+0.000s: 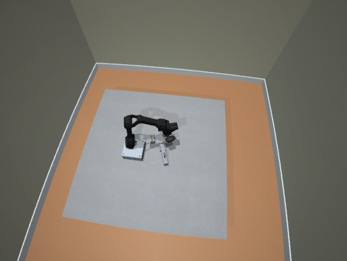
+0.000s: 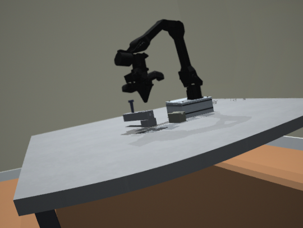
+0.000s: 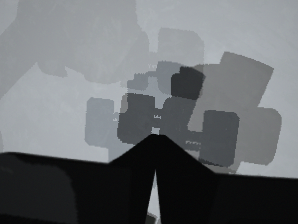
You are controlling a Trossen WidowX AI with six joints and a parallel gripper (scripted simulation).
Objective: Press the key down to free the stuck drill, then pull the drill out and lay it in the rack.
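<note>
Now: gripper tip 200 mm to the left of the dark blue key and 20 mm above it. Also, from my gripper tip: drill 20 mm behind, 150 mm to the right, 60 mm below; rack 140 mm behind, 40 mm to the right, 90 mm below.
</note>
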